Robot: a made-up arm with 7 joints. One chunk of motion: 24 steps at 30 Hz.
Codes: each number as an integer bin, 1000 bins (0 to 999) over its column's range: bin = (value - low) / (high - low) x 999, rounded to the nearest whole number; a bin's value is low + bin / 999 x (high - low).
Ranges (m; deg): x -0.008..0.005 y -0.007..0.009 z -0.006..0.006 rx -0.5..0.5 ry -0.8..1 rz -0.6..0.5
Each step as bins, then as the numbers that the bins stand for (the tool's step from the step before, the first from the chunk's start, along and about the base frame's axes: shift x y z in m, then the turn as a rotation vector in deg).
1 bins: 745 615 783 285 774 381
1 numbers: 0.00169 0.00285 0.00341 -0.215 0.595 -0.180
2 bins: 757 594 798 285 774 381
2 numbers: 0.00185 0.00251 0.00359 -0.215 0.595 -0.180
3 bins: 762 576 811 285 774 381
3 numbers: 0.00192 0.00223 0.00374 -0.215 0.595 -0.180
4 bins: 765 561 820 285 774 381
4 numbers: 0.00195 0.00198 0.00385 -0.215 0.595 -0.180
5 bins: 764 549 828 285 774 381
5 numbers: 0.00194 0.00179 0.00395 -0.215 0.595 -0.180
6 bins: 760 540 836 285 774 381
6 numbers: 0.00189 0.00165 0.00404 -0.215 0.595 -0.180
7 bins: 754 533 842 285 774 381
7 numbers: 0.00181 0.00154 0.00411 -0.215 0.595 -0.180
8 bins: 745 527 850 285 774 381
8 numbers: 0.00169 0.00144 0.00421 -0.215 0.595 -0.180
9 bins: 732 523 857 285 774 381
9 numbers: 0.00153 0.00138 0.00429 -0.215 0.595 -0.180
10 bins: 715 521 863 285 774 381
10 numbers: 0.00130 0.00134 0.00437 -0.215 0.595 -0.180
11 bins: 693 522 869 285 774 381
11 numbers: 0.00102 0.00136 0.00444 -0.215 0.595 -0.180
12 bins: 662 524 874 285 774 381
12 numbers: 0.00061 0.00139 0.00450 -0.215 0.595 -0.180
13 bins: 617 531 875 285 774 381
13 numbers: 0.00003 0.00150 0.00451 -0.215 0.595 -0.180
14 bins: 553 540 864 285 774 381
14 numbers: -0.00080 0.00165 0.00438 -0.215 0.595 -0.180
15 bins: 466 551 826 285 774 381
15 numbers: -0.00194 0.00182 0.00392 -0.215 0.595 -0.180
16 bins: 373 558 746 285 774 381
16 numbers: -0.00315 0.00194 0.00296 -0.215 0.595 -0.180
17 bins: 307 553 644 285 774 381
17 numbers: -0.00401 0.00186 0.00174 -0.215 0.595 -0.180
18 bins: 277 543 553 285 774 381
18 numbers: -0.00440 0.00170 0.00064 -0.215 0.595 -0.180
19 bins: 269 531 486 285 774 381
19 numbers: -0.00450 0.00150 -0.00016 -0.215 0.595 -0.180
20 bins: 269 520 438 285 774 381
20 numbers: -0.00450 0.00133 -0.00074 -0.215 0.595 -0.180
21 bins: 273 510 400 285 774 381
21 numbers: -0.00445 0.00117 -0.00120 -0.215 0.595 -0.180
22 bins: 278 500 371 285 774 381
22 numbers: -0.00438 0.00101 -0.00154 -0.215 0.595 -0.180
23 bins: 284 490 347 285 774 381
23 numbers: -0.00430 0.00085 -0.00183 -0.215 0.595 -0.180
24 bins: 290 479 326 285 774 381
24 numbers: -0.00423 0.00067 -0.00208 -0.215 0.595 -0.180
